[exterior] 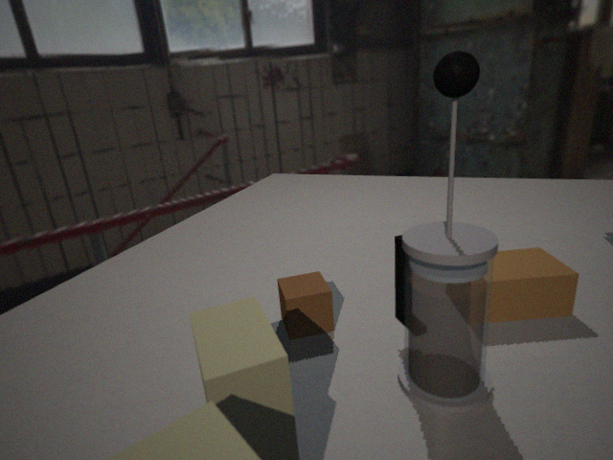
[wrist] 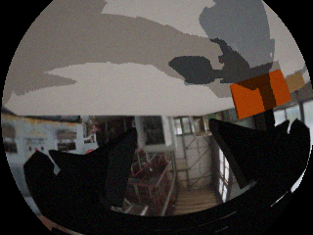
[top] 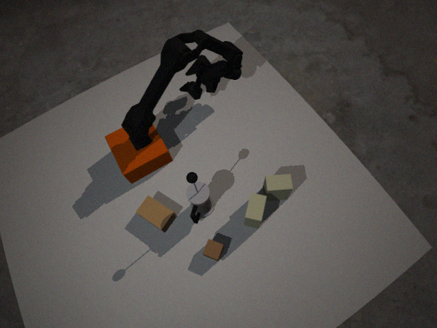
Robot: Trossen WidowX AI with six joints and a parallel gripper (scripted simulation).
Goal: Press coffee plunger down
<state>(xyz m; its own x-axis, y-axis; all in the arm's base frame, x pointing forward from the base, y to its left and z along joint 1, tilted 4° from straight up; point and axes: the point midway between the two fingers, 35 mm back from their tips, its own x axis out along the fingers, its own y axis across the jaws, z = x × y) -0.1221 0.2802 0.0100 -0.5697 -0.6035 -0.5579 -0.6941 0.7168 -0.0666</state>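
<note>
Now: the coffee press 460 mm ahead of my gripper tip, 210 mm to the right of it and 50 mm above it. Also, from my gripper tip: small brown cube 600 mm ahead, 250 mm to the right, 60 mm below.
</note>
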